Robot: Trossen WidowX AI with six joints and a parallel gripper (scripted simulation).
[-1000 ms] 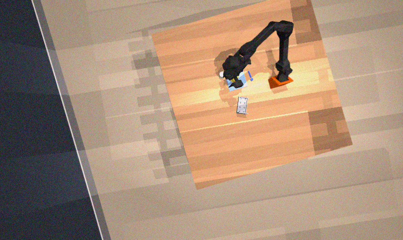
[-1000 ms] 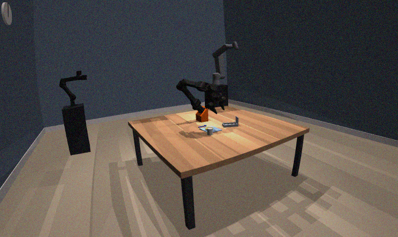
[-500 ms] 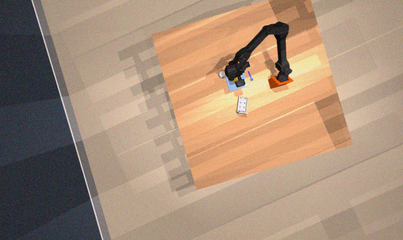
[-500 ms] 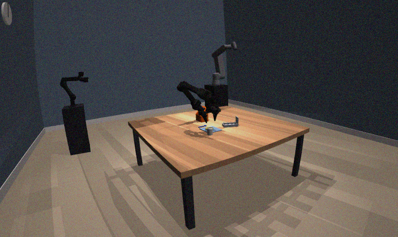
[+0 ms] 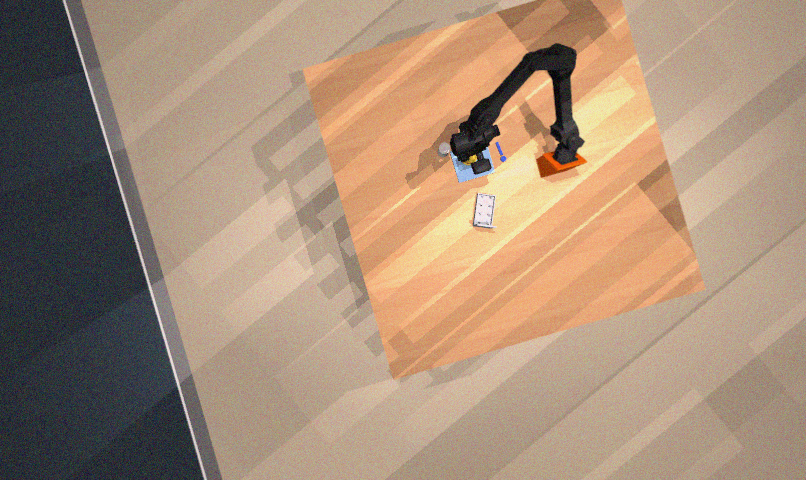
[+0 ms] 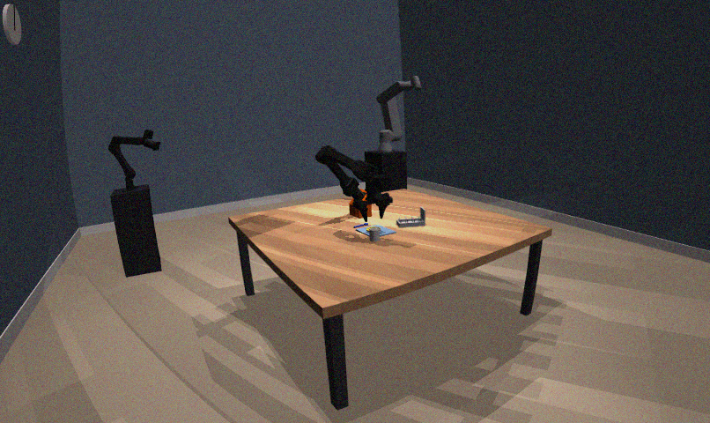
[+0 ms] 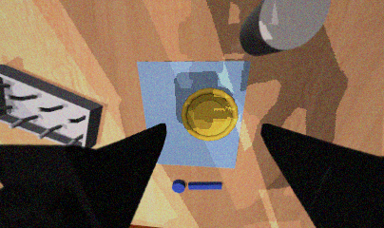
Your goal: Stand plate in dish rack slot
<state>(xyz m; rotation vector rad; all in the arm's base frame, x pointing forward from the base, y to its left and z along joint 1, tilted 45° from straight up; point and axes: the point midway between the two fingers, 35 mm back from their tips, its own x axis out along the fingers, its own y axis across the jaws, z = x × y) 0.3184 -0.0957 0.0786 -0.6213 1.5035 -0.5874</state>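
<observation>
Now: gripper tip 50 mm above the small yellow plate and 10 mm past it. The rest, counted from my gripper tip: grey cup 80 mm ahead, 50 mm to the right, 40 mm below; then grey dish rack 220 mm to the left, 40 mm below, 10 mm behind; then blue spoon 140 mm behind, 60 mm below, 20 mm to the left.
</observation>
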